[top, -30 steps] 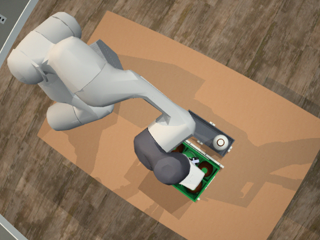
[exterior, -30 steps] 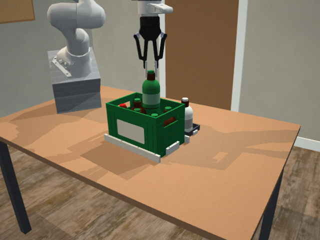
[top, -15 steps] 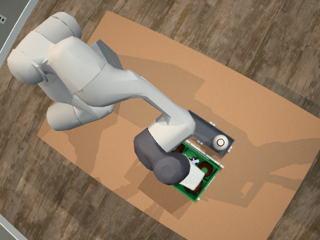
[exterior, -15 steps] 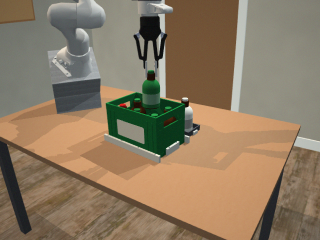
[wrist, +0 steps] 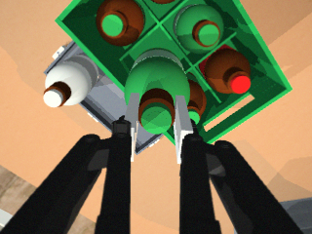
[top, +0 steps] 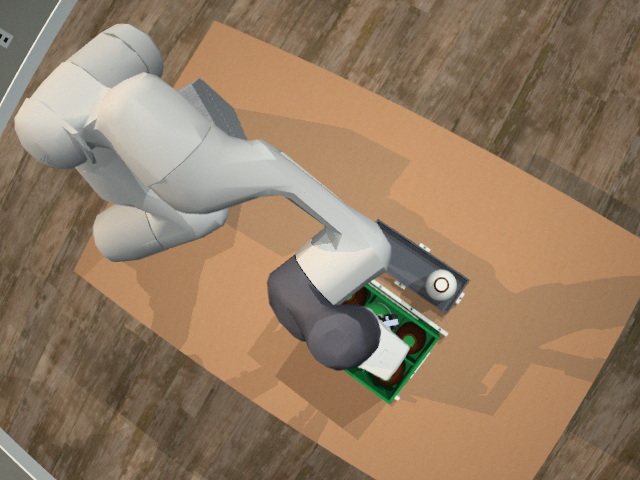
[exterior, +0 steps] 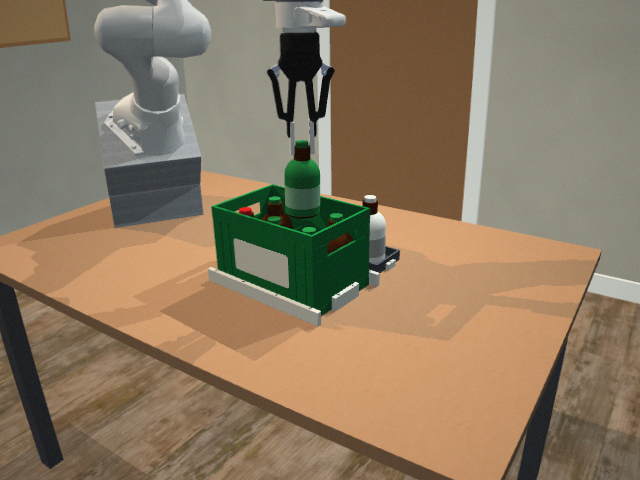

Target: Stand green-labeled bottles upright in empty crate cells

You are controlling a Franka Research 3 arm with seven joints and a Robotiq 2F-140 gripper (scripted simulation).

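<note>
Now: hand 230 mm above the green crate, 40 mm to the left of it and 10 mm past it. From my hand the other things lie so: white-labeled bottle 230 mm below, 120 mm to the left, 100 mm ahead; then grey tray 300 mm below, 140 mm to the left, 20 mm ahead.
</note>
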